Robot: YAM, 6 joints.
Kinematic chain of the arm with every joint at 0, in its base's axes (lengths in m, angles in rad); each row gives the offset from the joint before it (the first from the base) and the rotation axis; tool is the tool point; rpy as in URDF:
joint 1: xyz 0 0 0.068 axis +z
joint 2: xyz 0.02 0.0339 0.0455 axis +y
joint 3: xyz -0.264 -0.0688 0 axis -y
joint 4: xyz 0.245 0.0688 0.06 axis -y
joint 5: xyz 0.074 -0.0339 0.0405 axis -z
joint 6: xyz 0.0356 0 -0.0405 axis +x
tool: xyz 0 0 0 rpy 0 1.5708 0
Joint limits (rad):
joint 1: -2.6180..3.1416
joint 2: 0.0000..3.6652
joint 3: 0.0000..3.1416
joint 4: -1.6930..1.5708
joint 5: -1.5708..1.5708
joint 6: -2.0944..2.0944
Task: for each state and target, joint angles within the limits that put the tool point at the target. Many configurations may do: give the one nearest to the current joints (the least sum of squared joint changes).
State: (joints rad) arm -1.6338 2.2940 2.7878 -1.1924 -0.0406 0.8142
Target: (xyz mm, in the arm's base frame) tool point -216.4 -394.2 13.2
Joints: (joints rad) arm -2.0733 2.7886 2.1625 -1.4361 -0.0054 0.8142
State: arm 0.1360 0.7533 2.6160 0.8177 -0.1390 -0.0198
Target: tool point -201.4 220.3 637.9
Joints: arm -0.8027 0.9226 2.5767 0.7281 -0.2326 -0.0198
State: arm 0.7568 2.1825 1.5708 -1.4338 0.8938 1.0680
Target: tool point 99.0 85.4 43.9
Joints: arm 0.8999 2.4101 0.6454 -1.4373 0.7569 1.0680
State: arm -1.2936 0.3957 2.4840 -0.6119 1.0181 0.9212
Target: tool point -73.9 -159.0 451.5
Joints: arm -1.8321 1.0508 1.4552 -0.8830 1.0190 0.9212
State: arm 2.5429 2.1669 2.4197 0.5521 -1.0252 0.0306
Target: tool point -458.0 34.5 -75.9
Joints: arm 2.9974 2.7767 1.5363 0.3295 -1.0959 0.0306
